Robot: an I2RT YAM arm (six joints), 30 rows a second.
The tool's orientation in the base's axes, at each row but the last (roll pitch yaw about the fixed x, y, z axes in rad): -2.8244, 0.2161, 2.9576; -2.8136, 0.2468, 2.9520; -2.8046, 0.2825, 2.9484; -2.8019, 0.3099, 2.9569; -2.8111, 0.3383, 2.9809; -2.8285, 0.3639, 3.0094; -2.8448, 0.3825, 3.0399; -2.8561, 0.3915, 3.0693
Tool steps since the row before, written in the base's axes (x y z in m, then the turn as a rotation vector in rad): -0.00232, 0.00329, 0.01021, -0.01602, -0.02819, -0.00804; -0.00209, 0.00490, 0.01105, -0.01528, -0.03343, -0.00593; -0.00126, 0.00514, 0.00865, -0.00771, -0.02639, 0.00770; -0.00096, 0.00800, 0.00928, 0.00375, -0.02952, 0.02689; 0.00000, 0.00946, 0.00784, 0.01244, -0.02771, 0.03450; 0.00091, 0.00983, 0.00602, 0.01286, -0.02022, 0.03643; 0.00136, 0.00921, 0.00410, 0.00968, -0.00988, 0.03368; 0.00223, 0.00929, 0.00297, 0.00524, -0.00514, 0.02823
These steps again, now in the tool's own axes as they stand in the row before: 0.00063, -0.00063, -0.01094, 0.01207, -0.02738, 0.01486; 0.00019, 0.00050, -0.01226, 0.00989, -0.03264, 0.01493; -0.00028, 0.00158, -0.01001, 0.00025, -0.02851, 0.00142; -0.00053, 0.00406, -0.01159, -0.01687, -0.03432, -0.01209; -0.00117, 0.00627, -0.01050, -0.02722, -0.03275, -0.01731; -0.00177, 0.00761, -0.00852, -0.02737, -0.02625, -0.02152; -0.00192, 0.00783, -0.00621, -0.02244, -0.01644, -0.02350; -0.00257, 0.00844, -0.00472, -0.01595, -0.01130, -0.02165
